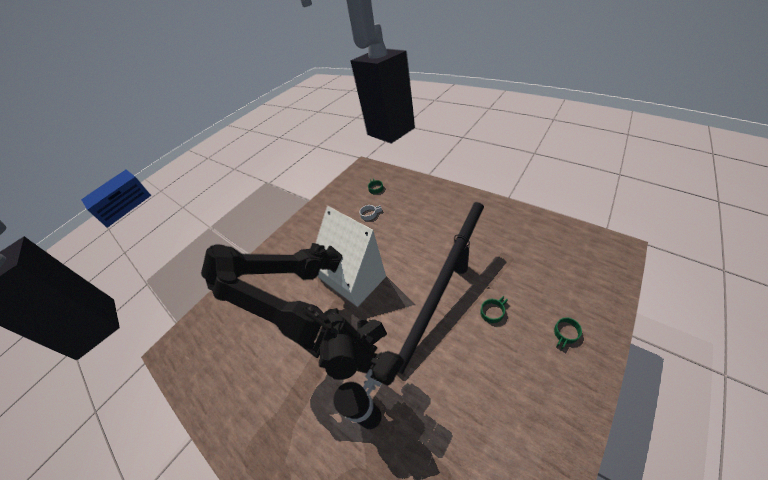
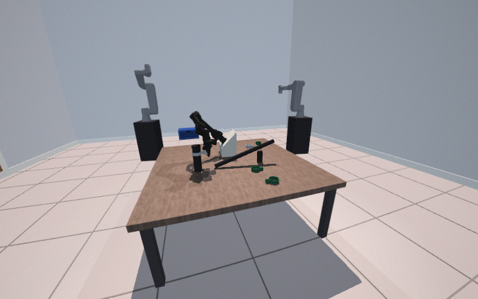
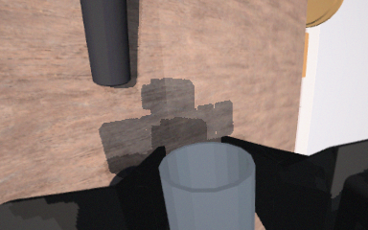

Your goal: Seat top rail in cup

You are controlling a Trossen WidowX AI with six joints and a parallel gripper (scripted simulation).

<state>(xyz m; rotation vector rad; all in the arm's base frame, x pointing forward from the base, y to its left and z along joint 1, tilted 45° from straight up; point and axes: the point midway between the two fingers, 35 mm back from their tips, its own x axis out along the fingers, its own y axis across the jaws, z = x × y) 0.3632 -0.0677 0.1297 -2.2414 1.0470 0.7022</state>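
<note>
The grey rail-end cup lies 30 mm to the right of my gripper tip, 30 mm above it and 10 mm behind it. From my gripper tip the other things lie so: small green piece 530 mm behind, 130 mm to the right, 110 mm below; small black post 430 mm to the left, 110 mm behind, 10 mm below.
</note>
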